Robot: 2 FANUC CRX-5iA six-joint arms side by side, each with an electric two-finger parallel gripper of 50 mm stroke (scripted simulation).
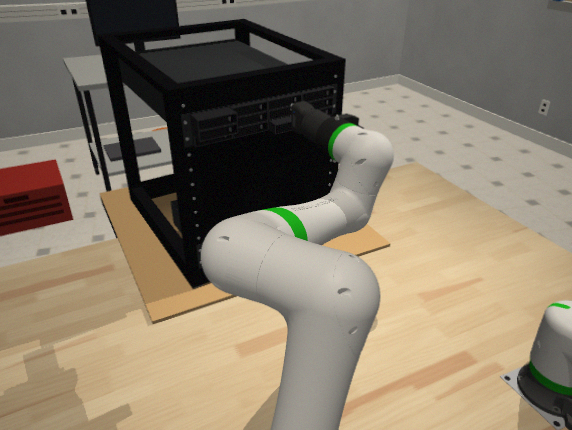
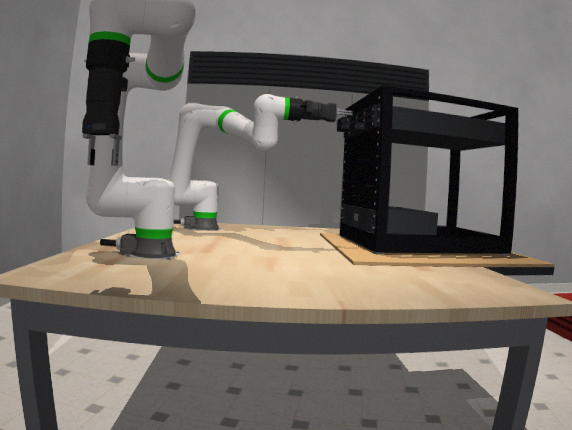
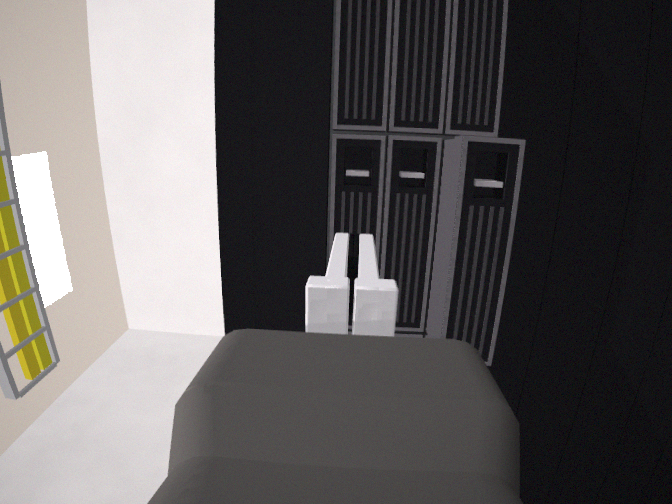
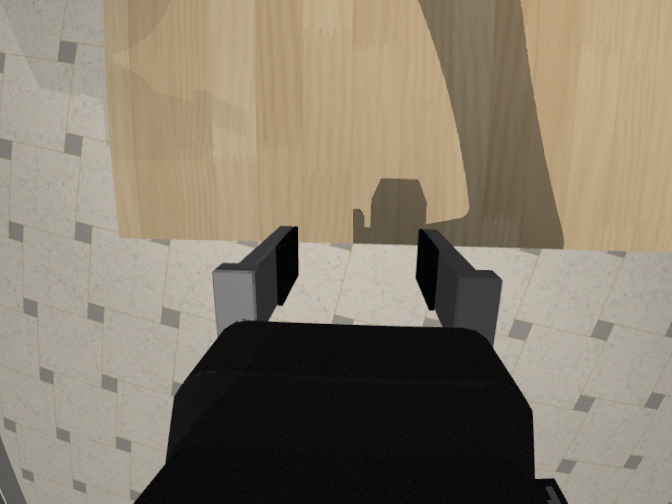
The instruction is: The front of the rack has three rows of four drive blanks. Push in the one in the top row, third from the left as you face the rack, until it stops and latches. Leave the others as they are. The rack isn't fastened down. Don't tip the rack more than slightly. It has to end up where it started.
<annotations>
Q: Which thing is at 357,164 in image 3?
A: A drive blank.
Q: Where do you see a black rack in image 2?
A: At 367,215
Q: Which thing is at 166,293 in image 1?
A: A wooden board.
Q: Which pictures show my right gripper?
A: Image 2 and image 4 only.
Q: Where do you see a black rack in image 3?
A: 575,357
</annotations>
